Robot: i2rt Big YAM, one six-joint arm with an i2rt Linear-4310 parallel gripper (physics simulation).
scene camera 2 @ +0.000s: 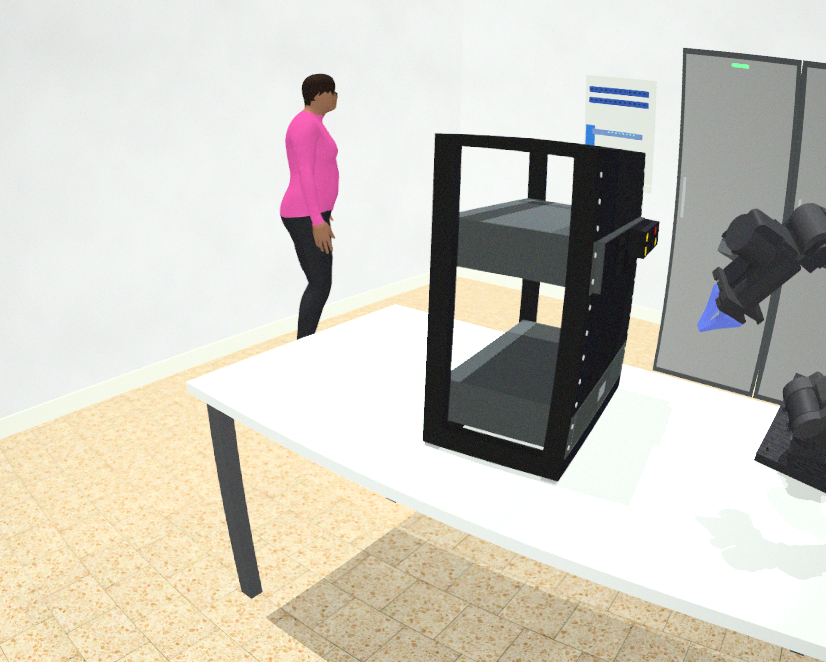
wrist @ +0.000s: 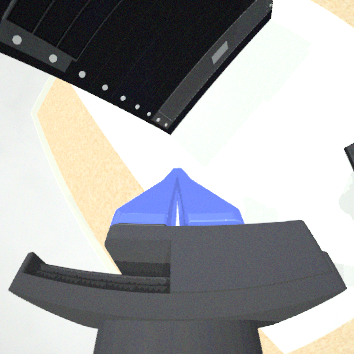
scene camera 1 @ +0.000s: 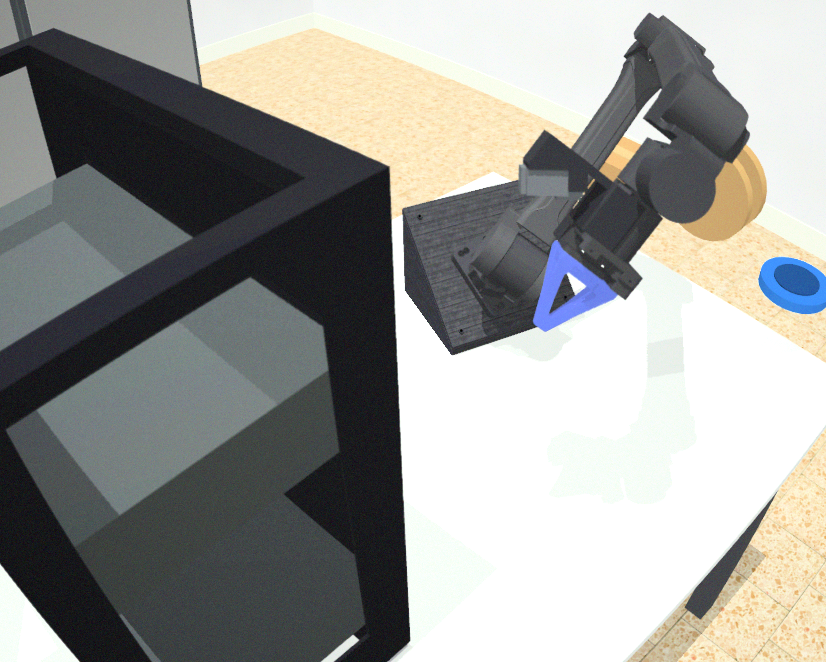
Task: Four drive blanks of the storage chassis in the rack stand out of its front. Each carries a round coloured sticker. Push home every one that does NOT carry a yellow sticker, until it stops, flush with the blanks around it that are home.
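Frame: origin at the arm's base, x ahead, y left, z up, level; millimetres.
Where they show: gripper, fingertip midpoint: [scene camera 2: 698,328] [wrist: 176,174] [scene camera 1: 538,327]; arm's base, link origin: [scene camera 2: 810,436] [scene camera 1: 490,274].
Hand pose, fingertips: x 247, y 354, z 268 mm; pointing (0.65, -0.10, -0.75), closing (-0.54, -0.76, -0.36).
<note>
Things, the pixels of their top centre, and the offset from my fingertips. "spot": a spot on its surface instead. Level surfaces: height alone.
- storage chassis, surface spot: [scene camera 1: 165,427] spot: dx +352, dy +15, dz +104 mm
- front panel, top centre: [scene camera 2: 602,371] [wrist: 214,39] dx +245, dy -192, dz -208 mm
- white table, surface height: dz -346 mm
The black rack [scene camera 1: 375,413] [scene camera 2: 441,289] [wrist: 112,97] holds the storage chassis [scene camera 1: 165,427] [scene camera 2: 510,244] in its upper part. In scene camera 2, the protruding drive blanks [scene camera 2: 642,242] are a small dark block at the rack's front, seen from the side, with small red and yellow stickers. Which sticker belongs to which blank is hard to tell. The chassis front is partly visible at the wrist view's upper left; no stickers show there. My gripper [scene camera 1: 542,325] [scene camera 2: 700,328] [wrist: 176,174] is shut and empty, its blue fingertips together, in front of the rack, apart from and lower than the blanks.
A lower unit [scene camera 2: 496,406] sits at the rack's bottom, with a front panel [wrist: 192,75] in the wrist view. The rack stands on the white table [scene camera 1: 496,441] [scene camera 2: 310,406]. The arm's dark wedge base [scene camera 1: 441,275] [scene camera 2: 772,448] faces the rack. Tall grey cabinets [scene camera 2: 730,172] and a person [scene camera 2: 310,165] are beyond.
</note>
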